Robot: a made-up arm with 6 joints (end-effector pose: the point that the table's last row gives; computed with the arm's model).
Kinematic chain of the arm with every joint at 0, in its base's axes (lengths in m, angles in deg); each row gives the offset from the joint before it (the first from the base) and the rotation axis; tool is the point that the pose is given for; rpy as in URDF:
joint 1: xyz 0 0 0.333 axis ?
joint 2: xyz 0 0 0 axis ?
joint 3: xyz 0.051 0 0.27 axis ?
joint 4: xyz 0.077 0 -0.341 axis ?
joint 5: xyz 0 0 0 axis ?
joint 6: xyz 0.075 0 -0.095 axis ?
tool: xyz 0 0 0 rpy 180 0 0
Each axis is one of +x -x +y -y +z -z.
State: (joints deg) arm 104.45 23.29 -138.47 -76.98 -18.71 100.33
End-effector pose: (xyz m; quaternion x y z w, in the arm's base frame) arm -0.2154 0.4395 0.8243 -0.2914 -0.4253 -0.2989 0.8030
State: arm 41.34 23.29 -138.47 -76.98 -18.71 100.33
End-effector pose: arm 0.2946 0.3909 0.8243 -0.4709 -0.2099 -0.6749 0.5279
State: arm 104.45 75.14 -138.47 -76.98 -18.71 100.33
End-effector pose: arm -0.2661 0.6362 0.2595 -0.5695 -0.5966 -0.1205 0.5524
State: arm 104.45 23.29 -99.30 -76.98 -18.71 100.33
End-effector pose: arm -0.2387 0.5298 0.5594 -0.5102 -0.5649 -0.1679 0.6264
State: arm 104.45 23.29 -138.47 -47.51 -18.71 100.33
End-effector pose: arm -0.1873 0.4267 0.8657 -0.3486 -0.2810 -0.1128 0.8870
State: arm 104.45 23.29 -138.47 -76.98 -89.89 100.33
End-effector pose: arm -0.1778 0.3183 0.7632 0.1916 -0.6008 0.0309 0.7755
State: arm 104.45 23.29 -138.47 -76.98 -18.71 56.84
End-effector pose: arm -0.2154 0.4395 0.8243 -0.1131 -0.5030 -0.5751 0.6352
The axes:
joint 1: +z
joint 2: +y
joint 3: +y
joint 4: -z
joint 5: +y
joint 6: -z

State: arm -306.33 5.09 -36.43 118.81 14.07 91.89
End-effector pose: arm 0.2453 0.2601 0.2395 -0.2155 0.9151 0.2947 0.1714
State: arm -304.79 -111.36 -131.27 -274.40 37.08 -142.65
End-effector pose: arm -0.4063 -0.5893 0.4260 -0.4879 -0.2409 0.8199 0.1780
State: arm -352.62 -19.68 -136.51 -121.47 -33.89 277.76
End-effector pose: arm 0.0809 0.1096 0.9571 -0.3271 0.2684 -0.0777 0.9027
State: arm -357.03 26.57 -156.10 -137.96 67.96 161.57
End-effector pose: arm 0.4347 -0.0176 0.9294 0.0822 0.3291 -0.9389 0.0578
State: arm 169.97 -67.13 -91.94 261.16 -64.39 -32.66
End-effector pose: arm 0.1487 -0.1448 0.7996 0.4574 0.3371 -0.7402 0.3595
